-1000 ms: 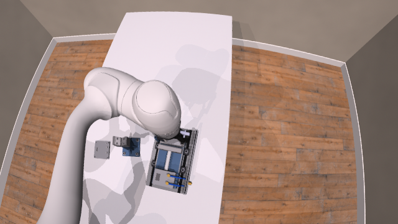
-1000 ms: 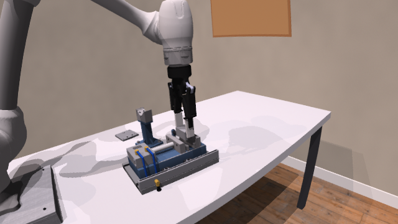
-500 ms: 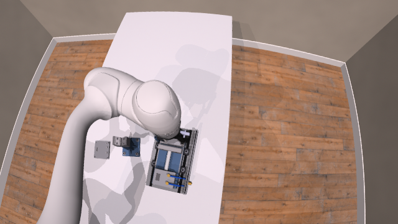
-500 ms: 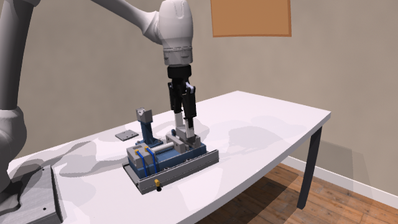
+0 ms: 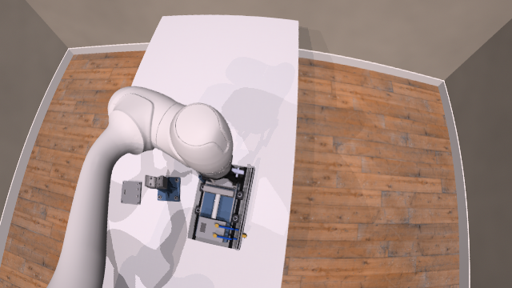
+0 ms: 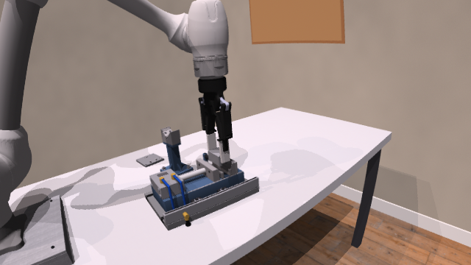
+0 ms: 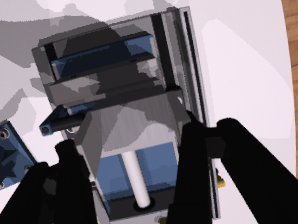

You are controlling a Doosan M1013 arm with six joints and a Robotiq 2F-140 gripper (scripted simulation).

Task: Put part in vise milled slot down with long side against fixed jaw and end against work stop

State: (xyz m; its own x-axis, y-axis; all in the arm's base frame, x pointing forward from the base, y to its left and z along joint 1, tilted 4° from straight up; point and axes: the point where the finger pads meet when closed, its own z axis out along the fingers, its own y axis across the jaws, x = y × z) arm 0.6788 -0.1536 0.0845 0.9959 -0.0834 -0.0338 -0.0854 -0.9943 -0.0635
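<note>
My gripper is now 6 cm above the fixed jaw, 3 cm short of it and 2 cm to the right of it. Round my hand: part: 3 cm below; then moving jaw: 6 cm below, 3 cm behind, 2 cm to the left; then cylinder rod: 8 cm behind, 6 cm below, 3 cm to the left.
</note>
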